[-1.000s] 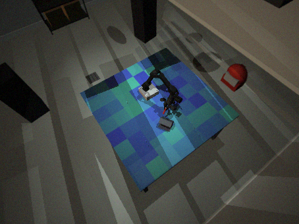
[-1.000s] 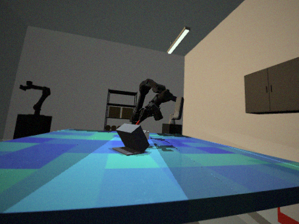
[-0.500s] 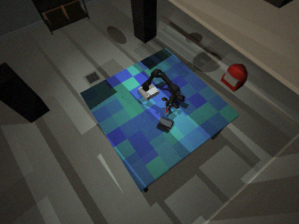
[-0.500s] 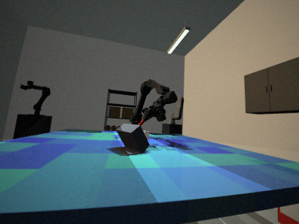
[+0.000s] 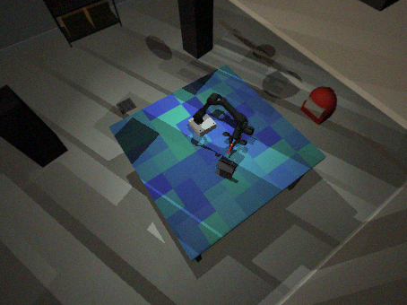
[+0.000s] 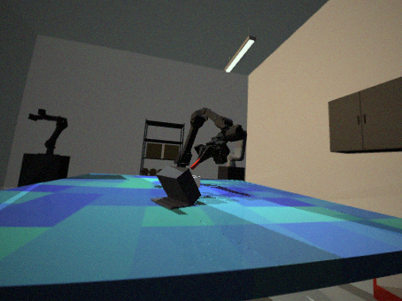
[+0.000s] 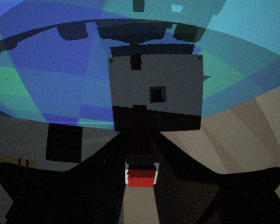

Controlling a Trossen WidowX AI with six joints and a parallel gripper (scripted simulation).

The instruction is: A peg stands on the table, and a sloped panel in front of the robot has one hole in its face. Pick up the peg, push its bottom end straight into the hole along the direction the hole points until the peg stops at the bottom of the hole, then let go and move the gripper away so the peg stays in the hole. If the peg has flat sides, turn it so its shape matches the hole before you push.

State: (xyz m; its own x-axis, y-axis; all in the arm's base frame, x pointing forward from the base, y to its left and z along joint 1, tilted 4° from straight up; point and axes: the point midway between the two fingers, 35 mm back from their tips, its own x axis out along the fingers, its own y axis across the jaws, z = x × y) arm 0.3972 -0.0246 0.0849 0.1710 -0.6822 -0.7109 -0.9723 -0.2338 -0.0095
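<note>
Right now the sloped panel is 50 mm ahead of my gripper tip, 90 mm to the right of it and 80 mm below it. From my gripper tip the other things lie so: peg (10 mm to the left, 10 mm above).
</note>
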